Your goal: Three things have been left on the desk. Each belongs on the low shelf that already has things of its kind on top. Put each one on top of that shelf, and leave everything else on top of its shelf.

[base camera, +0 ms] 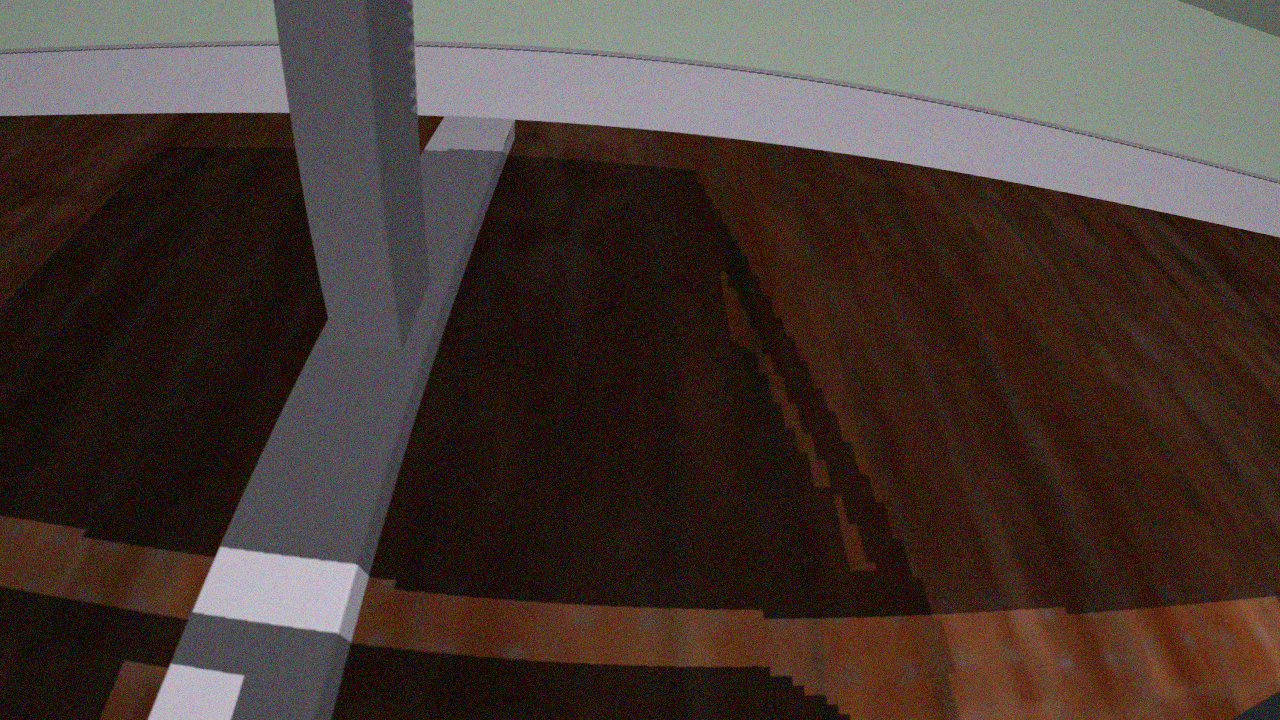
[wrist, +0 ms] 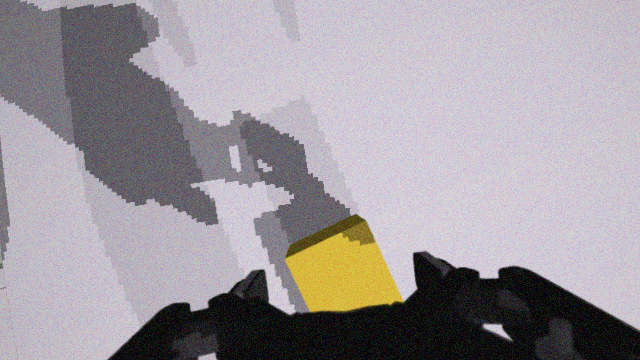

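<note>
A yellow block (wrist: 345, 272) lies on the white desk top (wrist: 475, 125) in the wrist view, turned at an angle to the fingers. Its near part is hidden behind the gripper's dark body. My gripper (wrist: 340, 277) is open and empty, with the block showing between and beyond the two fingertips, nearer the right one. How high the fingers are above the block I cannot tell. The low shelves and the other things left on the desk do not show in either view.
In the base camera view a grey upright post (base camera: 353, 179) stands on a long grey foot bar (base camera: 313, 429) on the dark wooden floor (base camera: 1029, 358). A white baseboard (base camera: 805, 107) runs along the pale green wall (base camera: 895, 44). Shadows of the arm and gripper fall on the desk top.
</note>
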